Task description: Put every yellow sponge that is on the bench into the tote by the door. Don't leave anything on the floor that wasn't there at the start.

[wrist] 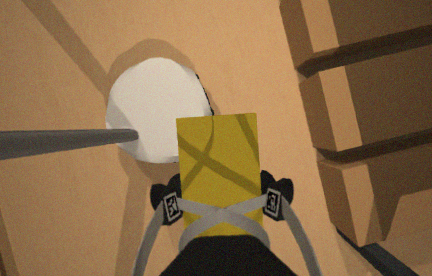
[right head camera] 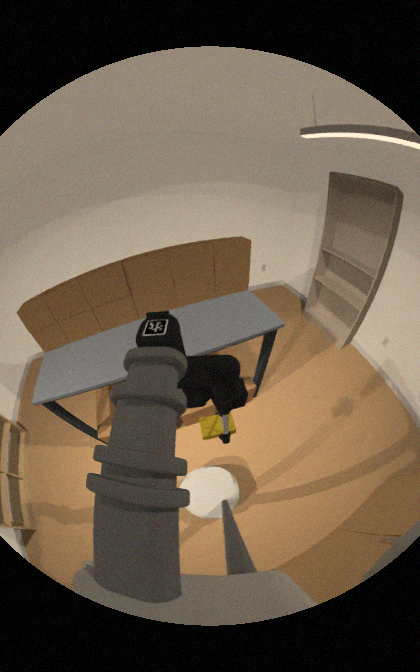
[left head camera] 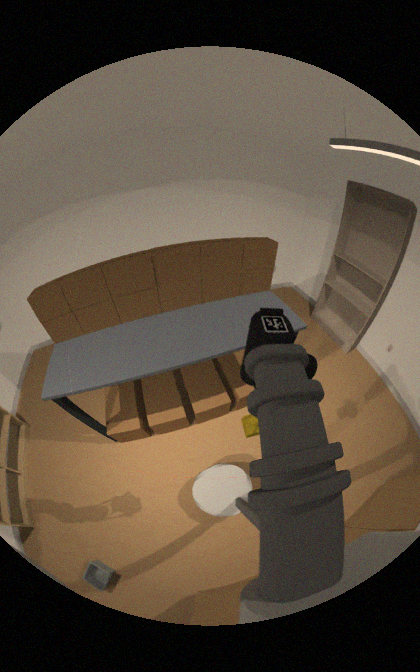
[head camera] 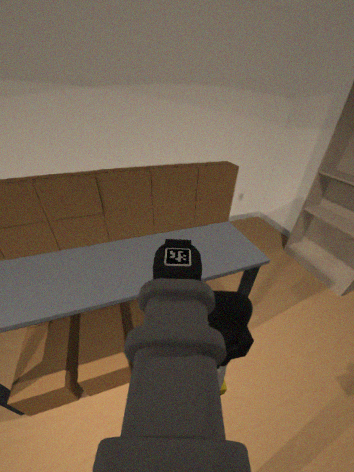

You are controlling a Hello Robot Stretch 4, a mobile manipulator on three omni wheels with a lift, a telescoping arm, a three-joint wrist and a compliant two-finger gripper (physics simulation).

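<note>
My gripper (right head camera: 223, 433) (wrist: 221, 188) is shut on a yellow sponge (head camera: 223, 387) (left head camera: 250, 426) (right head camera: 211, 426) (wrist: 220, 150), with one fingertip against each long side. The sponge hangs above the floor, in front of the bench (head camera: 75, 280) (left head camera: 150, 345) (right head camera: 235, 320), clear of its front edge. The bench has a blue-grey top and dark legs, and my arm hides part of it. A small grey open box (left head camera: 100, 575), which may be the tote, stands on the floor at the lower left in the left head view. A door is not clearly seen.
Brown boxes (left head camera: 170, 417) (wrist: 345, 110) stand under the bench. A brown cabinet row (head camera: 125, 200) is behind it. A grey shelf unit (left head camera: 327, 280) (right head camera: 319, 267) stands at the right. A white round disc (left head camera: 220, 490) (right head camera: 207, 492) (wrist: 155, 100) is low in front of me.
</note>
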